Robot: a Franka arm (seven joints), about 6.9 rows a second.
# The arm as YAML. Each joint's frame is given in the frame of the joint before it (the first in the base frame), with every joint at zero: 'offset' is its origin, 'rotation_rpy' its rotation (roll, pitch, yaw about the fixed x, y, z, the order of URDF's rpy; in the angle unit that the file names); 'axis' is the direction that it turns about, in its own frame. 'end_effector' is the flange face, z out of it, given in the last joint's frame.
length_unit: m
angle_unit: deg
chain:
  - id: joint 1
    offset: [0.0, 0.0, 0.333]
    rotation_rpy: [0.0, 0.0, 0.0]
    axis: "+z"
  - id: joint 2
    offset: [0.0, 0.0, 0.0]
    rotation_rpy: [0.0, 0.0, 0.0]
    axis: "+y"
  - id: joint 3
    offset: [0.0, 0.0, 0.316]
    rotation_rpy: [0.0, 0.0, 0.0]
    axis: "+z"
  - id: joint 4
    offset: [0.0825, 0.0, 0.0]
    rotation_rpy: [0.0, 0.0, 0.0]
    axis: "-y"
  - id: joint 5
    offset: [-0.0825, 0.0, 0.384]
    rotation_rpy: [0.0, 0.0, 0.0]
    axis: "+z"
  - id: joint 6
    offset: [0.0, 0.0, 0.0]
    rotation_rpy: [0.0, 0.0, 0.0]
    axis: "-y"
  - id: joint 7
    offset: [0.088, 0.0, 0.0]
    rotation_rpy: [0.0, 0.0, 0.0]
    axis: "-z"
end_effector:
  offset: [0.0, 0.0, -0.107]
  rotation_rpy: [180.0, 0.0, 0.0]
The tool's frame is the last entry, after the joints.
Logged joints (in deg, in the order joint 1, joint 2, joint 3, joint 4, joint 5, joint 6, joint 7), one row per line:
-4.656 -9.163 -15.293 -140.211 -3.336 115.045 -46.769
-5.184 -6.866 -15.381 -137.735 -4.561 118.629 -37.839
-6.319 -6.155 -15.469 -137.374 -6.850 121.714 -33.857
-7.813 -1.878 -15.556 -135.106 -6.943 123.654 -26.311
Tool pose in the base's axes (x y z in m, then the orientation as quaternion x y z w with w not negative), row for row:
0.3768 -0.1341 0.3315 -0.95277 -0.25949 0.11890 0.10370
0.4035 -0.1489 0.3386 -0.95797 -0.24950 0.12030 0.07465
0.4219 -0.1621 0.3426 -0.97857 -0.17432 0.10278 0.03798
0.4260 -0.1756 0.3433 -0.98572 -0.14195 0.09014 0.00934
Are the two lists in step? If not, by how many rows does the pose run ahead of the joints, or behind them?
The pose runs 1 row behind the joints: the pose in row i belongs to the joints in row i - 1.
